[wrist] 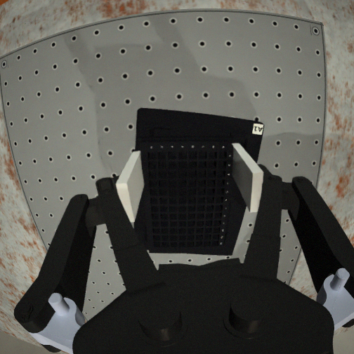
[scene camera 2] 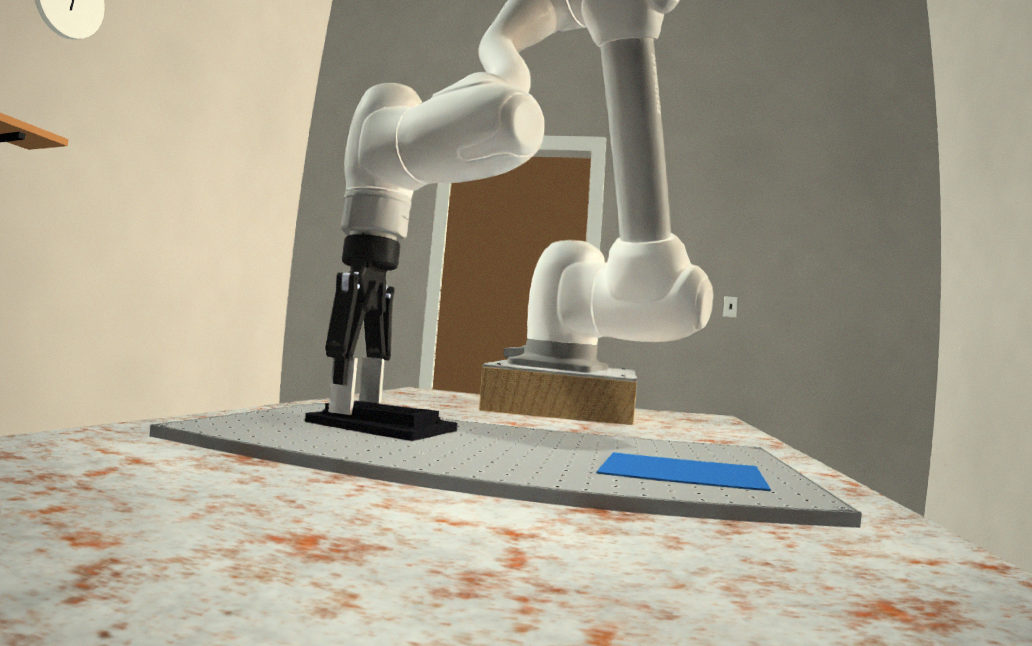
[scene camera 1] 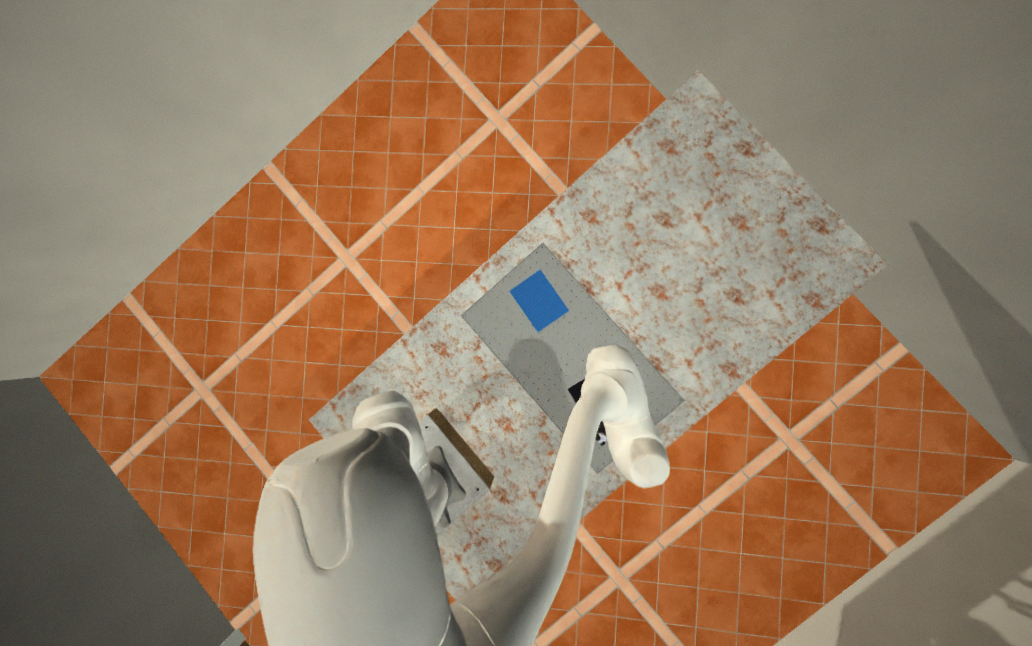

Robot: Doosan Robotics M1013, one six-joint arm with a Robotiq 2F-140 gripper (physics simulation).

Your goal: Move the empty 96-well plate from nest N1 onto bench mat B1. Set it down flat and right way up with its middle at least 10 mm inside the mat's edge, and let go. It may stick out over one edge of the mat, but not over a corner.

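Pixels of known places: gripper, between the fingertips: (scene camera 2: 355, 410); arm's base, origin of its link: (scene camera 2: 559, 367).
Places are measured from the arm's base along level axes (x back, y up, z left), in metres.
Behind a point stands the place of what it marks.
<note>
The black 96-well plate (scene camera 2: 396, 413) @(x -0.630, y -0.057, z -0.009 m) (wrist: 186, 200) sits flat in the black nest (scene camera 1: 576, 390) (scene camera 2: 415, 432) (wrist: 192, 122), whose "A1" label shows in the wrist view. My gripper (scene camera 2: 356, 406) @(x -0.600, y -0.067, z -0.093 m) (wrist: 187, 161) points straight down over the nest. Its two pale finger pads stand against the plate's two long sides, so it is shut on the plate, low in the nest. The blue mat (scene camera 1: 539, 300) @(x -0.598, y -0.083, z 0.327 m) (scene camera 2: 685, 470) @(x -0.602, y -0.082, z 0.329 m) lies flat at the other end of the perforated board. In scene camera 1 the arm hides the plate and most of the gripper.
The grey perforated board (scene camera 1: 498, 319) @(x -0.446, y -0.084, z 0.342 m) (scene camera 2: 525, 455) @(x -0.624, y -0.084, z 0.156 m) (wrist: 200, 57) carries nest and mat and lies on a speckled bench top (scene camera 1: 731, 198) @(x -1.308, y -0.097, z 0.294 m) (scene camera 2: 426, 563) @(x -0.937, y -0.097, z 0.211 m). The arm's base stands on a wooden block (scene camera 1: 460, 447) @(x -0.131, y -0.037, z 0.042 m) (scene camera 2: 555, 396) @(x -0.132, y -0.054, z 0.036 m) beside the board.
</note>
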